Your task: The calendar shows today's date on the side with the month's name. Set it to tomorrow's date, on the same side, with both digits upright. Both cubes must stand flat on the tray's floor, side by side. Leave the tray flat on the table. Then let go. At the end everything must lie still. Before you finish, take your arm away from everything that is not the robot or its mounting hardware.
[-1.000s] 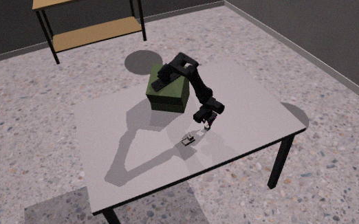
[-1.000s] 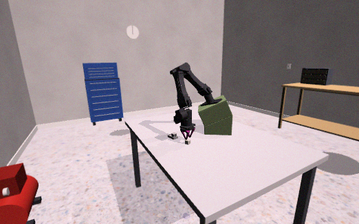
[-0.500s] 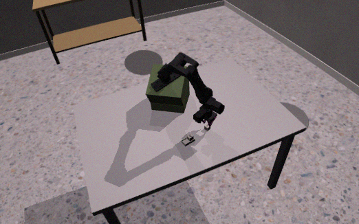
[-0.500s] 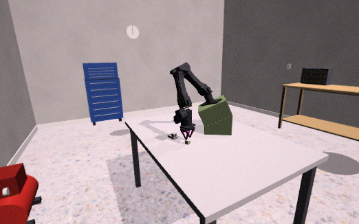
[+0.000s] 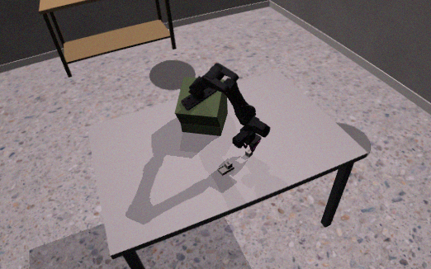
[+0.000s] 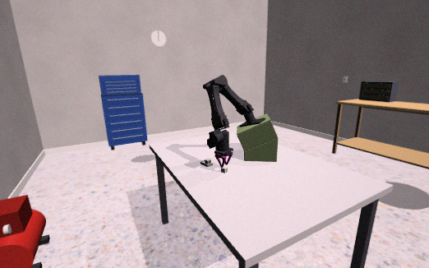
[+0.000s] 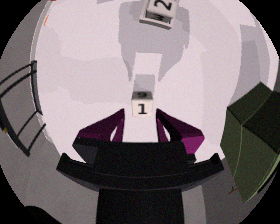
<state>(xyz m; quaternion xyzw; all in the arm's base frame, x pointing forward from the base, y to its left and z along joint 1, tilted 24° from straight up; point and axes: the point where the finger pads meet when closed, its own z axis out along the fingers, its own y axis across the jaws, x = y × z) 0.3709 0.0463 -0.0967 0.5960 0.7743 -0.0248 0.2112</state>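
Right now the white cube is 30 mm below my hand. The rest, counted from my hand: calendar tray: 10 mm ahead, 160 mm to the right, 40 mm below.
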